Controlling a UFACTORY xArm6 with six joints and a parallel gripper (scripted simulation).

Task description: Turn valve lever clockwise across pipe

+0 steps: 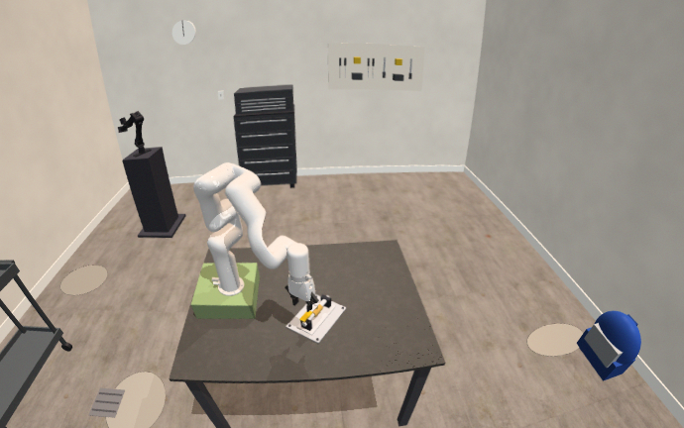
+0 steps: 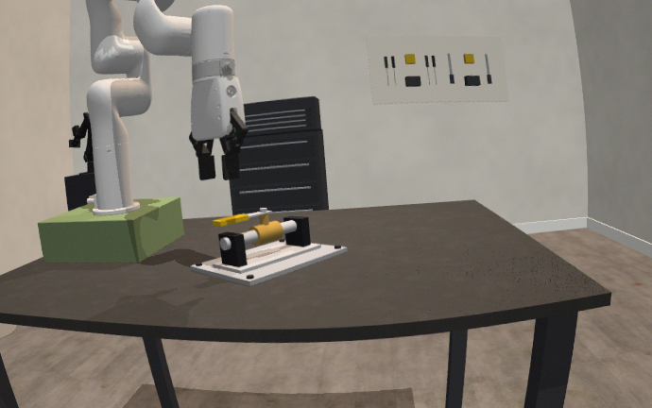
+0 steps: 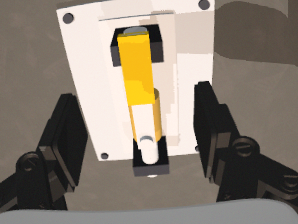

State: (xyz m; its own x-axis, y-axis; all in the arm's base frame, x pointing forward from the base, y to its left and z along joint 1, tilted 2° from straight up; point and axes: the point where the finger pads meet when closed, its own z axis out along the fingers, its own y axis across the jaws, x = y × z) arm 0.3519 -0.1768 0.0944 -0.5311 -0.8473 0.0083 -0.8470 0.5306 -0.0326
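The valve lever is 3 cm ahead of my hand, 4 cm to the left of it and 8 cm below it.
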